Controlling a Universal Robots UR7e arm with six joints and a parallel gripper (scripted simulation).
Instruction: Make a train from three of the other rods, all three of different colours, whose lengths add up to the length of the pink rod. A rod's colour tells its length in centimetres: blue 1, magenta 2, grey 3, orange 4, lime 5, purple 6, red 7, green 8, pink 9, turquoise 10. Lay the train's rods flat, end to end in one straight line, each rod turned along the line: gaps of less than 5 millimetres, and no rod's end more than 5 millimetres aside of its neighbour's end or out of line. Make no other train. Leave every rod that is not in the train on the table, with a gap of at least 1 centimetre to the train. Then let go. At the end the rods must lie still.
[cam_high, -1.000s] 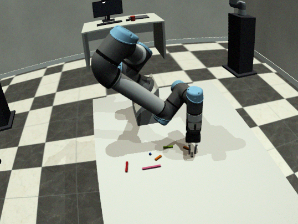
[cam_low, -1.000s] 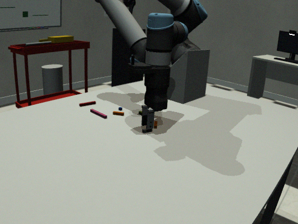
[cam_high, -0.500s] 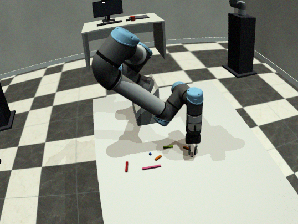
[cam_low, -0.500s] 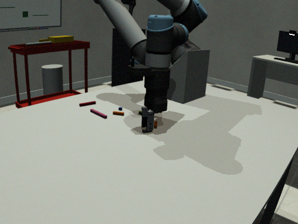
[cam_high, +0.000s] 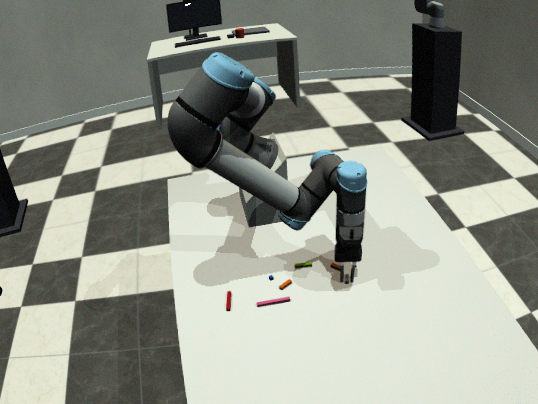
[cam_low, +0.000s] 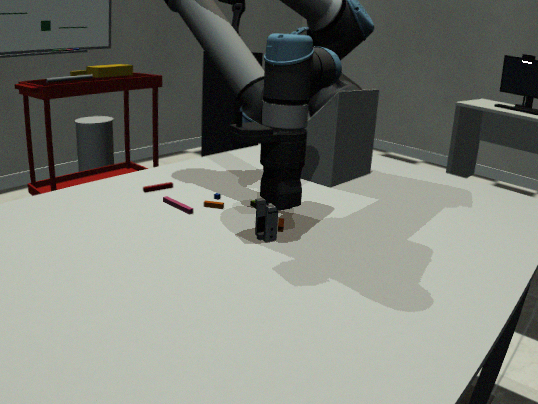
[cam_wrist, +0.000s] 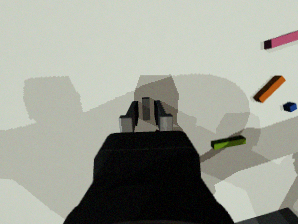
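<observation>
My hand is 1 cm above the grey rod. Also, from my hand: pink rod (22 cm to the right, 1 cm below); then lime rod (11 cm behind, 9 cm to the right, 1 cm below); then blue rod (9 cm behind, 19 cm to the right, 1 cm below).
</observation>
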